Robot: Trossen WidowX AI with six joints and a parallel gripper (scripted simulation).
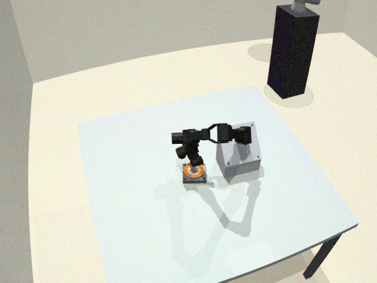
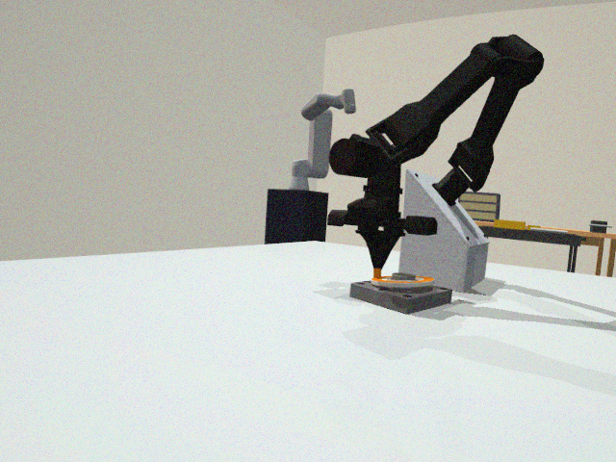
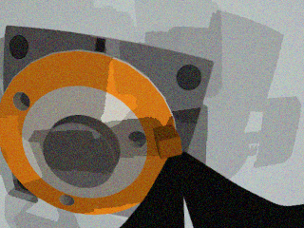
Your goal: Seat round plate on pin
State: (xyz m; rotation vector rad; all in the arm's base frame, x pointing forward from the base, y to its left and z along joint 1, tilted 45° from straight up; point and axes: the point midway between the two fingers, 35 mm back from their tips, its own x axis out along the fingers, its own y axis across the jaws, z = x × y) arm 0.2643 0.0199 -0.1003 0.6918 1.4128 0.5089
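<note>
My gripper tip is 10 mm short of the round plate and 30 mm to the right of it. Also, from my gripper tip: base: 10 mm ahead, 50 mm to the left, 20 mm below.
</note>
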